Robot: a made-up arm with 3 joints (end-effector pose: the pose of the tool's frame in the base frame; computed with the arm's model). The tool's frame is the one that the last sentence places.
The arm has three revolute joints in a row. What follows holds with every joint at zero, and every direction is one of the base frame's. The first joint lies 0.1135 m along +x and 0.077 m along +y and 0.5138 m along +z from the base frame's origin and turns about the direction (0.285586, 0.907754, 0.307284). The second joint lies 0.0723 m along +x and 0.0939 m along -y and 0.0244 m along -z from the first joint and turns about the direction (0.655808, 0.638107, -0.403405). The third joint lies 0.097 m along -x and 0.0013 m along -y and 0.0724 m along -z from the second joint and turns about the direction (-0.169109, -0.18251, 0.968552). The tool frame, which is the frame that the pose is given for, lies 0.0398 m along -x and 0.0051 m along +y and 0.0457 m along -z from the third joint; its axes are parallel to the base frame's.
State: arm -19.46 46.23 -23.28
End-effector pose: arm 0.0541 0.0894 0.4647 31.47 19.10 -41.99
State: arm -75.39 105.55 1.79
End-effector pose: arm 0.0227 0.1323 0.5537 71.08 -12.13 -19.28
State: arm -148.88 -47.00 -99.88
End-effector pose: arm 0.0457 -0.1002 0.6058 -44.09 156.50 38.12
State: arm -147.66 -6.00 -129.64
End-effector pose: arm 0.1065 -0.0459 0.5874 126.53 -114.85 -47.25
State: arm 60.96 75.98 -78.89
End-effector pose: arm 0.1505 0.1000 0.5434 -32.70 139.07 -87.07
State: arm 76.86 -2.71 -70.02
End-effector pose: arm -0.0191 0.0241 0.4770 -13.67 83.04 -39.47
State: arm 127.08 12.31 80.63
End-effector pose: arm -0.0011 -0.0572 0.5239 108.02 68.82 72.10
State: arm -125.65 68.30 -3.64
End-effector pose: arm 0.1358 0.0971 0.4518 33.66 -83.28 -17.87
